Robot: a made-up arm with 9 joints. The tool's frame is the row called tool. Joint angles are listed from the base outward.
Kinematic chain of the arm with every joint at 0, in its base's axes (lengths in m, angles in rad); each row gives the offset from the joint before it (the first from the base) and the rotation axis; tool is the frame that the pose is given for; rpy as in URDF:
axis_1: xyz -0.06 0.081 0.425 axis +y
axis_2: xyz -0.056 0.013 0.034 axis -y
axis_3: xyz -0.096 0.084 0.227 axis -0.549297 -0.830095 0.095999
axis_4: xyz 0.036 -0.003 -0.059 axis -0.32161 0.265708 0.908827
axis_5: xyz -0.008 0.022 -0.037 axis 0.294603 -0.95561 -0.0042
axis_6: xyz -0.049 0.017 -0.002 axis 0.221 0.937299 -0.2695
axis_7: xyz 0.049 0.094 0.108 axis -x
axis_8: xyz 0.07 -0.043 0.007 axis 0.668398 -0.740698 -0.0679
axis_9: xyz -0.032 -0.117 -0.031 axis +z
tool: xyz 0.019 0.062 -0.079 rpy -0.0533 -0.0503 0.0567
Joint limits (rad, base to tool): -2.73..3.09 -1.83..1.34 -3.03..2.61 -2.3..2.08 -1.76..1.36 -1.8..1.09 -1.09..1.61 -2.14..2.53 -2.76..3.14
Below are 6 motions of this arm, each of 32 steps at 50 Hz.
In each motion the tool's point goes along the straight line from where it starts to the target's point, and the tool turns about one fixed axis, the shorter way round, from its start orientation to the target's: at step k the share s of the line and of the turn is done. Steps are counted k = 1, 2, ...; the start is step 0. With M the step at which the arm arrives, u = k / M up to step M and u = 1 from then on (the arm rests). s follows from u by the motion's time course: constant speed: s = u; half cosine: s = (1 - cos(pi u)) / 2; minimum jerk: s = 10 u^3 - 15 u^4 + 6 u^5.
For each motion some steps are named. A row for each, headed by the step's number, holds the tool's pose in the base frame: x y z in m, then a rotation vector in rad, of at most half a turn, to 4 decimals.
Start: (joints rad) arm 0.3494 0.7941 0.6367 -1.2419 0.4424 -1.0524 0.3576 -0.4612 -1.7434
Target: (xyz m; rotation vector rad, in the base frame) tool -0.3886 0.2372 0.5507 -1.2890 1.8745 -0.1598
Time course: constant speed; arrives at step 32
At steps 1, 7, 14, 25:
1: -0.3359 0.2630 0.5115 -1.1019 1.2396 1.6909
7: -0.3461 0.2580 0.5191 -1.1896 1.4299 1.3637
14: -0.3580 0.2522 0.5280 -1.2608 1.6121 0.9584
25: -0.3767 0.2430 0.5419 -1.3047 1.8088 0.2841

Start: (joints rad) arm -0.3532 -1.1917 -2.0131 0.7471 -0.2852 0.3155 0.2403 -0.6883 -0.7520
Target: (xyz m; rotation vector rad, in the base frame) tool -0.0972 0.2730 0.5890 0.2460 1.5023 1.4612
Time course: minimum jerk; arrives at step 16
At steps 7, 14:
7: -0.1030 0.2840 0.6218 0.4756 1.9070 1.4430
14: -0.0974 0.2733 0.5899 0.2517 1.5129 1.4614

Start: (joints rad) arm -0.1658 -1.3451 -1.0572 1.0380 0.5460 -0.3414 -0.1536 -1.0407 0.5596
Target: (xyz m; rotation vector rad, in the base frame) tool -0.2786 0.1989 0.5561 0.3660 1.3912 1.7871
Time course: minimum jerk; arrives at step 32
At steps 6, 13, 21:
6: 0.0058 0.1161 0.6326 1.2927 1.1799 1.2754
13: -0.0777 0.1404 0.6101 1.0394 1.2616 1.4475
21: -0.2112 0.1793 0.5742 0.6015 1.3586 1.6855

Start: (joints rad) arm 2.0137 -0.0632 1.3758 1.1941 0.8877 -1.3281 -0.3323 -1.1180 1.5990
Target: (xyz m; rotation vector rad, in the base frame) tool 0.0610 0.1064 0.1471 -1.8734 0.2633 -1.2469
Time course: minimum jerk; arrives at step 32
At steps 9, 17, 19, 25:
9: 0.2844 -0.0027 0.3518 -0.4519 0.7084 -2.7932
17: 0.1756 0.0505 0.2521 -1.2996 0.5119 -2.1375
19: 0.1462 0.0648 0.2252 -1.4778 0.4510 -1.9241
25: 0.0800 0.0971 0.1645 -1.8005 0.3064 -1.4044

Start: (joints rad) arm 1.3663 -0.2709 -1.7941 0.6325 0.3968 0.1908 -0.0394 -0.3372 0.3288
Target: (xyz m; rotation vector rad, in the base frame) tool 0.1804 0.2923 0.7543 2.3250 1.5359 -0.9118
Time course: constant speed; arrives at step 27
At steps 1, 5, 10, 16, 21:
1: 0.1912 0.2466 0.6273 2.0033 2.1232 -0.6867
5: 0.1895 0.2536 0.6469 2.0612 2.0381 -0.7247
10: 0.1875 0.2624 0.6713 2.1294 1.9287 -0.7705
16: 0.1850 0.2730 0.7006 2.2048 1.7936 -0.8230
21: 0.1829 0.2818 0.7250 2.2624 1.6779 -0.8646

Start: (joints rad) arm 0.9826 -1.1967 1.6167 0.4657 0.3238 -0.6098 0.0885 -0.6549 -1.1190
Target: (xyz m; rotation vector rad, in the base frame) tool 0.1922 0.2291 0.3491 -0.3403 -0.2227 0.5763
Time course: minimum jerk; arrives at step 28
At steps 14, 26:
14: 0.2166 0.2097 0.3976 -0.4200 -0.2265 0.4584
26: 0.1924 0.2290 0.3494 -0.3408 -0.2227 0.5755

